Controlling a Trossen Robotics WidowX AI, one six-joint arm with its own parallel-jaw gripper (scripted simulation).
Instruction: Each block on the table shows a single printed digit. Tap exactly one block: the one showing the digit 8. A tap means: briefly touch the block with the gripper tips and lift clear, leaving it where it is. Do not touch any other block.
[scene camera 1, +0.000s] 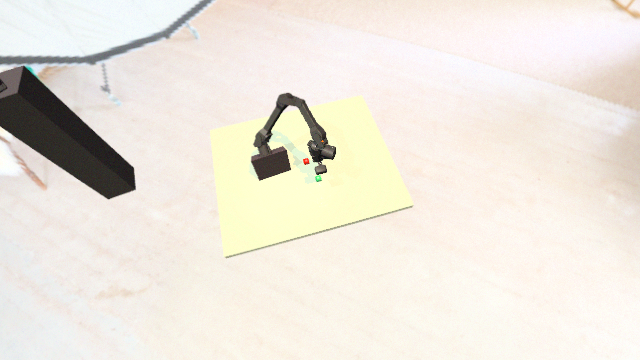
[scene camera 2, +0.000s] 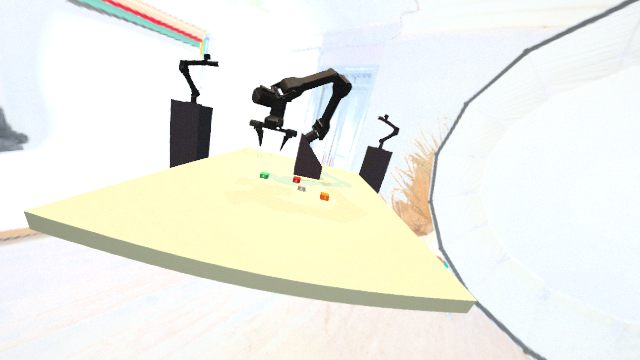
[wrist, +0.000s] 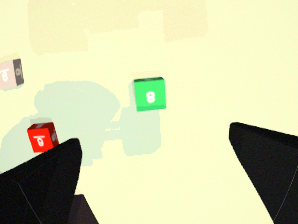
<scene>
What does my gripper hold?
Nothing.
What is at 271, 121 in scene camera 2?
My gripper.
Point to my gripper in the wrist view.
157, 139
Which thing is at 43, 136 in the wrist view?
A red block.
</scene>
